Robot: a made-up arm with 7 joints. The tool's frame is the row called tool.
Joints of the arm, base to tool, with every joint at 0 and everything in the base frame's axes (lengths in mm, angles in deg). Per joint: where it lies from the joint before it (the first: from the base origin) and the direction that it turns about. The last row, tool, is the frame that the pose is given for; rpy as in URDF.
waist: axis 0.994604 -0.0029 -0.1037 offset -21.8 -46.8 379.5
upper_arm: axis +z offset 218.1 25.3 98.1
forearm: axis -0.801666 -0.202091 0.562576 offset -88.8 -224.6 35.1
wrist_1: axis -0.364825 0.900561 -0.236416 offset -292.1 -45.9 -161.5
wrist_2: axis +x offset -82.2 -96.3 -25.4
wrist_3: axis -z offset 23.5 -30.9 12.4
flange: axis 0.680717 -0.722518 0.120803 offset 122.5 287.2 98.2
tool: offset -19.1 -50.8 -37.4 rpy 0 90 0
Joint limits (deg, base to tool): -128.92..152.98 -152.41..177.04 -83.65..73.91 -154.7..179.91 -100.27..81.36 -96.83..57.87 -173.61..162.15
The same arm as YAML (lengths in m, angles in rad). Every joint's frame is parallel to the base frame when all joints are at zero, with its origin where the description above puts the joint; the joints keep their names.
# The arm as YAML. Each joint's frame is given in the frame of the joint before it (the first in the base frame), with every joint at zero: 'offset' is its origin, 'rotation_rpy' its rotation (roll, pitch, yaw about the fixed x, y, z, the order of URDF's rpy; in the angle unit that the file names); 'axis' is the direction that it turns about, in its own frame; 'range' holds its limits. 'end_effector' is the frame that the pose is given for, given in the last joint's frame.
length_unit: m
angle_unit: rad
chain:
  - id: waist
    offset: [-0.0218, -0.0468, 0.3795]
    rotation_rpy: [0.0, 0.0, 0.0]
    axis: [0.994604, -0.0029, -0.1037]
    range: [-2.2501, 2.67]
  - id: upper_arm
    offset: [0.2181, 0.0253, 0.0981]
    rotation_rpy: [0.0, 0.0, 0.0]
    axis: [0.0, 0.0, 1.0]
    range: [-2.6601, 3.0899]
  - id: forearm
    offset: [-0.0888, -0.2246, 0.0351]
    rotation_rpy: [0.0, 0.0, 0.0]
    axis: [-0.801666, -0.202091, 0.562576]
    range: [-1.46, 1.29]
  - id: wrist_1
    offset: [-0.2921, -0.0459, -0.1615]
    rotation_rpy: [0.0, 0.0, 0.0]
    axis: [-0.364792, 0.90058, -0.236395]
    range: [-2.7, 3.14]
  - id: wrist_2
    offset: [-0.0822, -0.0963, -0.0254]
    rotation_rpy: [0.0, 0.0, 0.0]
    axis: [1.0, 0.0, 0.0]
    range: [-1.75, 1.42]
  - id: wrist_3
    offset: [0.0235, -0.0309, 0.0124]
    rotation_rpy: [0.0, 0.0, 0.0]
    axis: [0.0, 0.0, -1.0]
    range: [-1.69, 1.01]
  - id: flange
    offset: [0.1225, 0.2872, 0.0982]
    rotation_rpy: [0.0, 0.0, 0.0]
    axis: [0.680717, -0.722518, 0.120803]
    range: [-3.0301, 2.8301]
end_effector:
  offset: [-0.0191, -0.0508, -0.0374]
  rotation_rpy: [0.0, 1.5708, 0.0]

